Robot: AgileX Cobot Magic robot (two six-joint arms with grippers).
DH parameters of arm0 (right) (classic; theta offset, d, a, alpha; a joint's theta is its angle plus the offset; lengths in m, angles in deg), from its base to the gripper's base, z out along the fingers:
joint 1: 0 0.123 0 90
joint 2: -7.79 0 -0.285 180
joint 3: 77.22 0 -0.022 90
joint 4: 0 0.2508 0 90
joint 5: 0 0 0.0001 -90
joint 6: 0 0.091 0 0
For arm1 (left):
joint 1: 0 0.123 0 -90
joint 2: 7.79 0 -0.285 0
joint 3: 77.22 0 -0.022 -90
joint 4: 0 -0.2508 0 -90
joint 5: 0 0 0.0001 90
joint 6: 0 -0.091 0 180
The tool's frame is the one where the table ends.
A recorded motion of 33 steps. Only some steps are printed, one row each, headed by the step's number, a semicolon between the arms.
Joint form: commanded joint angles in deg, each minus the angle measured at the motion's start. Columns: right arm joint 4, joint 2, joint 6, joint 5, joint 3, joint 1; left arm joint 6, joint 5, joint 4, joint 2, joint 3, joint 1.
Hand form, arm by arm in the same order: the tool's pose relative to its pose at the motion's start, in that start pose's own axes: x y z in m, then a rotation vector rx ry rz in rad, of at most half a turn. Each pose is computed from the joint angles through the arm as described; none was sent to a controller.
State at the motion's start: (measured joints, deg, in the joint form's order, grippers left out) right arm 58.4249 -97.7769 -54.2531 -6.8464 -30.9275 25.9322; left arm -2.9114 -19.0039 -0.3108 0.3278 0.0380 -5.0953
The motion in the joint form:
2: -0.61 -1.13 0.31 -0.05 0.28 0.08; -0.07 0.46 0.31 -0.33 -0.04 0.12
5: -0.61 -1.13 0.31 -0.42 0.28 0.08; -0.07 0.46 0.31 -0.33 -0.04 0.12
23: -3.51 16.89 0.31 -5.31 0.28 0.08; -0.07 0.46 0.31 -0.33 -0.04 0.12
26: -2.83 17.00 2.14 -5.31 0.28 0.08; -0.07 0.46 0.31 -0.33 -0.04 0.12
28: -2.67 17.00 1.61 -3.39 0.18 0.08; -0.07 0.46 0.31 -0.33 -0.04 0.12
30: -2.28 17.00 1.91 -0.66 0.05 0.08; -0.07 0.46 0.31 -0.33 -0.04 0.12
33: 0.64 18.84 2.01 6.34 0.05 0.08; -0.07 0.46 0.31 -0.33 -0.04 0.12
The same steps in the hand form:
2: 0.0042 -0.0004 0.0045 0.0011 0.0261 -0.0039; -0.0012 0.0000 -0.0005 -0.0011 -0.0144 -0.0044
5: 0.0046 0.0001 0.0045 -0.0041 0.0299 -0.0039; -0.0012 0.0000 -0.0005 -0.0011 -0.0144 -0.0044
23: -0.0177 0.0149 -0.0673 -0.0804 -0.2244 -0.0957; -0.0012 0.0000 -0.0005 -0.0011 -0.0144 -0.0044
26: -0.0180 0.0151 -0.0678 -0.0870 -0.2264 -0.0527; -0.0012 0.0000 -0.0005 -0.0011 -0.0144 -0.0044
28: -0.0205 0.0129 -0.0683 -0.0608 -0.2499 -0.0555; -0.0012 0.0000 -0.0005 -0.0011 -0.0144 -0.0044
30: -0.0240 0.0097 -0.0692 -0.0264 -0.2825 -0.0383; -0.0012 0.0000 -0.0005 -0.0011 -0.0144 -0.0044
33: -0.0322 0.0021 -0.0797 0.0554 -0.3927 0.0265; -0.0012 0.0000 -0.0005 -0.0011 -0.0144 -0.0044

